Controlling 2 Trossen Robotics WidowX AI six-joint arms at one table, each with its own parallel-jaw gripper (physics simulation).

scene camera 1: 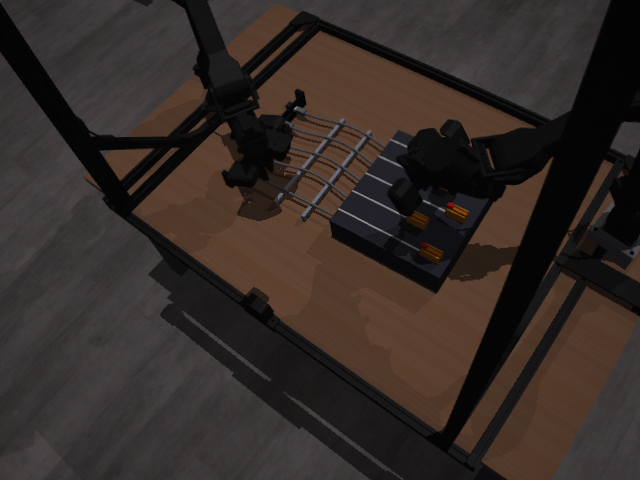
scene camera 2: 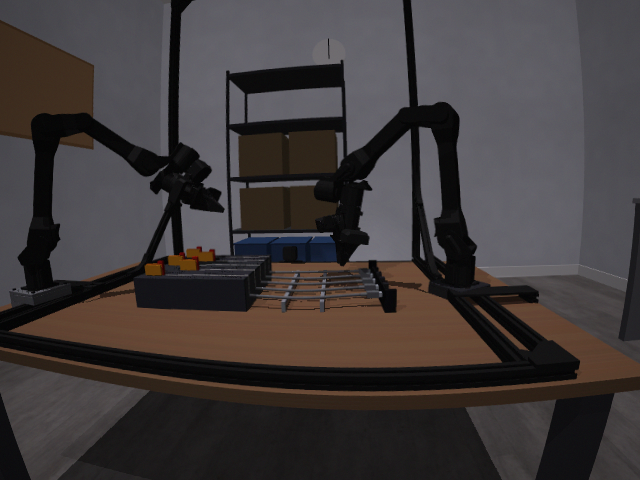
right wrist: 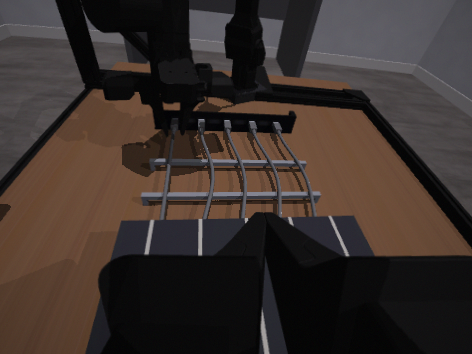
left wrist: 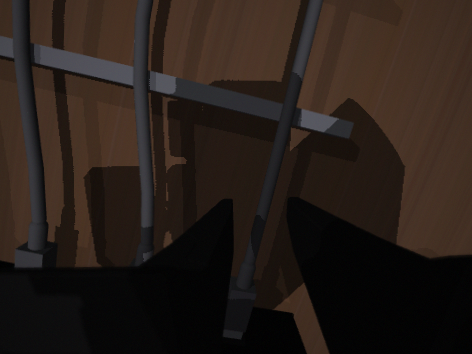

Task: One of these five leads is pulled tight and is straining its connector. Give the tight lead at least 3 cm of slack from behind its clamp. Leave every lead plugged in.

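Frame: origin at the left arm's base, x up, y ahead, z left, level; centimetres.
Seen in the pictures: left gripper, between the fingertips: (scene camera 1: 269,175) (scene camera 2: 340,264) (right wrist: 174,135) (left wrist: 259,208); right gripper, between the fingertips: (scene camera 1: 397,158) (scene camera 2: 223,210) (right wrist: 263,221); left arm's base, origin of its link: (scene camera 2: 459,282) (right wrist: 241,83); right arm's base, origin of its link: (scene camera 1: 623,227) (scene camera 2: 40,286).
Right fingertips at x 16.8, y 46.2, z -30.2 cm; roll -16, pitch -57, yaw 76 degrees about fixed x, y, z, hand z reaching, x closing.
Pixels of each thing's top centre, then the offset from my right fingertips to it. "spot": a spot on its surface instead.
- black socket strip, a spot on its surface: (scene camera 2: 389,301) (right wrist: 292,123) spot: dz +31.0, dx -17.3, dy -26.1 cm
- dark block, centre of its top: (scene camera 1: 417,197) (scene camera 2: 209,265) dz +0.4, dx -12.9, dy +4.1 cm
- end lead, a spot on its surface: (left wrist: 275,155) spot: dz +3.7, dx -16.9, dy -27.0 cm
- neighbouring lead, a spot on its surface: (left wrist: 145,175) spot: dz +9.7, dx -16.8, dy -26.6 cm
- end clamp, centre of its top: (scene camera 1: 431,250) (scene camera 2: 193,248) dz -12.9, dx -10.5, dy +7.7 cm
Five grey leads run from a black socket strip (scene camera 2: 389,301) (right wrist: 289,125) over two rails to a dark block (scene camera 1: 385,258) (scene camera 2: 191,292) with orange clamps. The end lead (left wrist: 275,155) (right wrist: 167,172), leftmost in the right wrist view, looks straighter than the neighbouring lead (left wrist: 145,175) (right wrist: 212,172), which bows. Its plug (left wrist: 239,310) sits at the strip. My left gripper (left wrist: 259,208) (scene camera 2: 342,260) is partly open, with the end lead passing between its fingertips in the left wrist view, not gripped. My right gripper (right wrist: 263,221) (scene camera 2: 222,209) is shut and empty, above the block.
The rails (right wrist: 227,195) (left wrist: 215,95) cross under the leads. Orange clamps with red parts show on the block, among them the end clamp (scene camera 1: 431,253) and another clamp (scene camera 1: 457,212); my right arm hides part of the block. A black frame (scene camera 2: 289,376) borders the table.
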